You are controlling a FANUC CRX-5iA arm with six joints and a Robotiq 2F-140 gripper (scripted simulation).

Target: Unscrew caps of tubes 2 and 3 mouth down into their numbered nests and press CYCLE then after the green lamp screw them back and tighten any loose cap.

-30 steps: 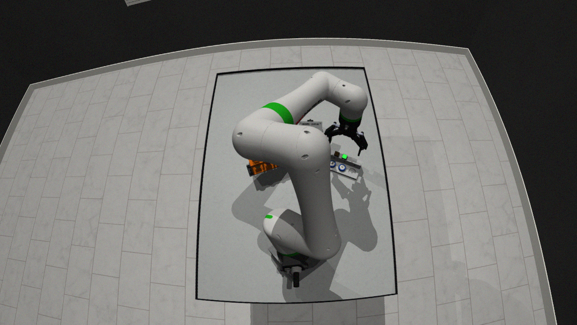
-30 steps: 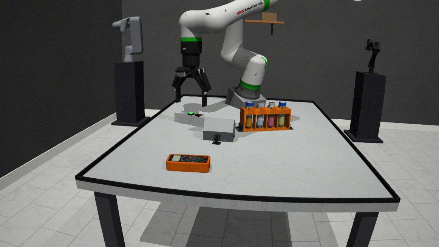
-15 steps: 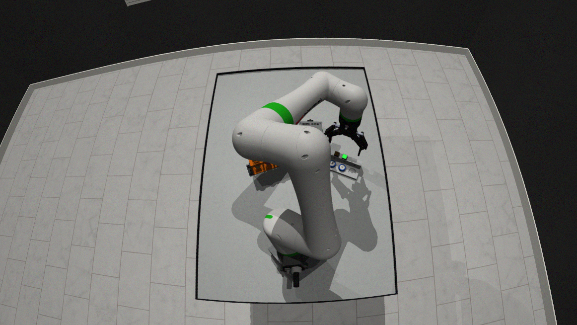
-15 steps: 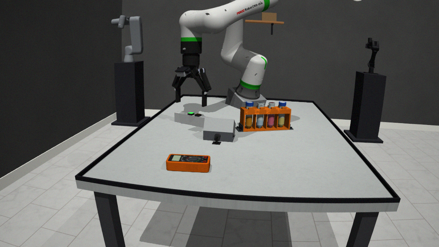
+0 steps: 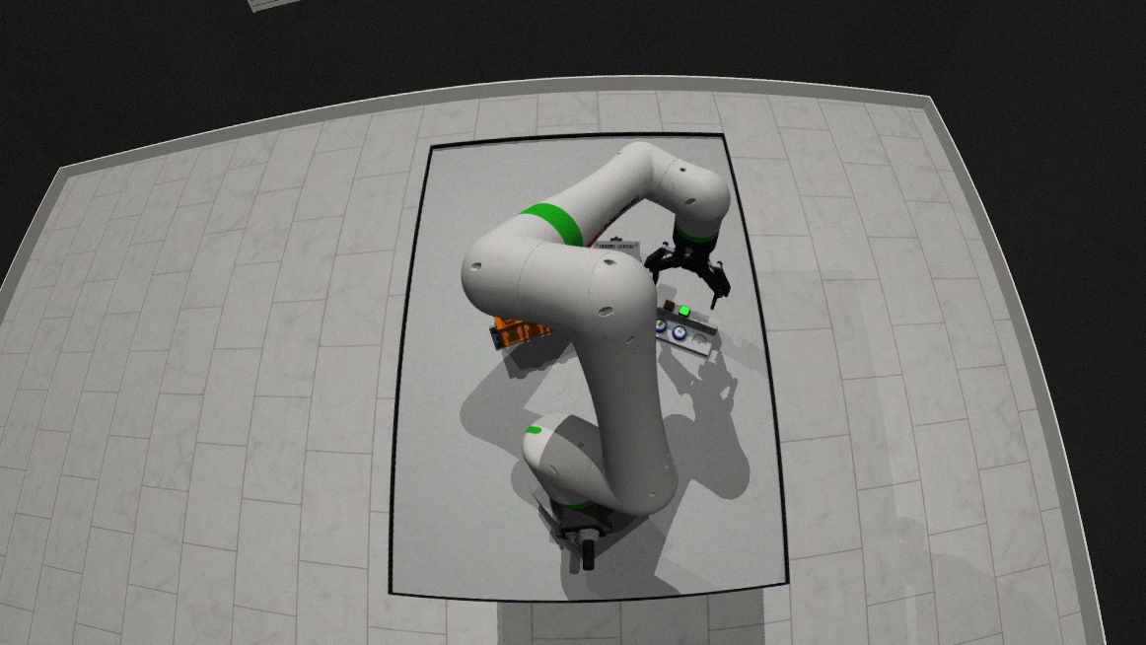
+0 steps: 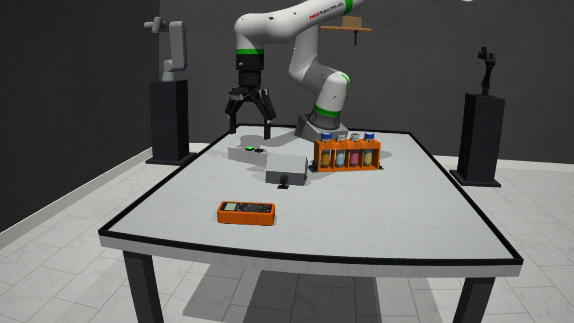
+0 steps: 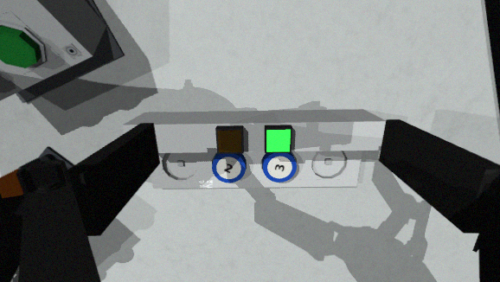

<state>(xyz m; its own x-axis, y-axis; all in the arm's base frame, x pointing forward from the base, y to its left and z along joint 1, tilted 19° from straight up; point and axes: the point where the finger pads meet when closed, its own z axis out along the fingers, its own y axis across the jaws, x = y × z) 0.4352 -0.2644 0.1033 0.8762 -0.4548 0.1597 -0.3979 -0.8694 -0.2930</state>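
Now: the cap 2 4 cm behind my hand, 6 cm to the left of it and 9 cm below it. Round my hand: cap 3 (6 cm behind, 1 cm to the left, 9 cm below); green key (12 cm ahead, 13 cm to the left, 4 cm below); grey key housing (14 cm ahead, 15 cm to the left, 5 cm below).
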